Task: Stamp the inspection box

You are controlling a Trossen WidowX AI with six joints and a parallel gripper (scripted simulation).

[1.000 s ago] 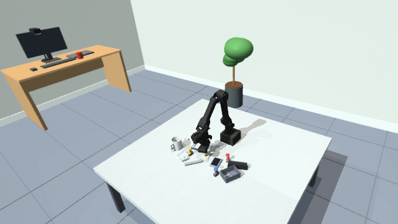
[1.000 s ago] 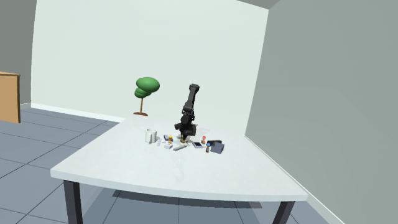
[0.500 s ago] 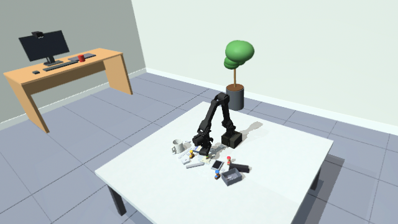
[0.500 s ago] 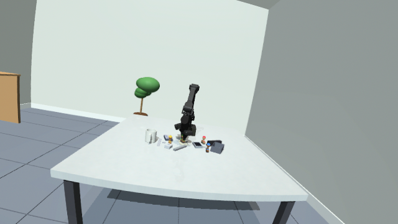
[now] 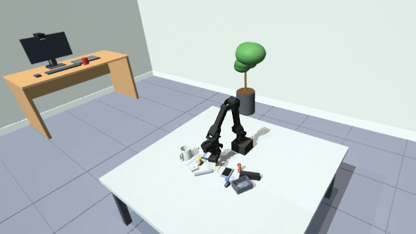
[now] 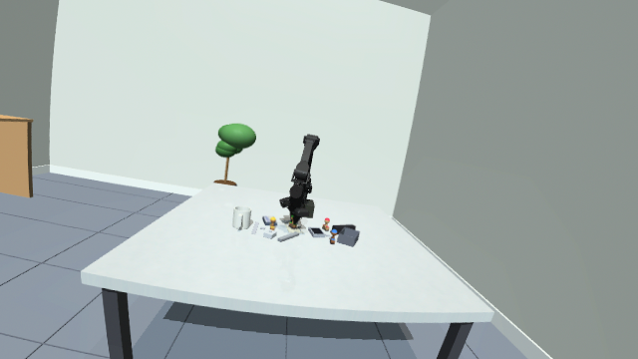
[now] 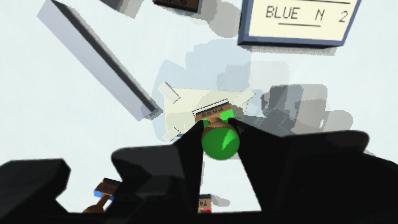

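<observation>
Now: the card 10 mm ahead of my gripper tip, 10 mm to the left of it and 30 mm below it. Also, from my gripper tip: ink pad: 50 mm ahead, 110 mm to the left, 20 mm below; yellow-knobbed stamp: 60 mm ahead, 100 mm to the right; grey bar: 130 mm ahead, 30 mm to the right, 20 mm below.
</observation>
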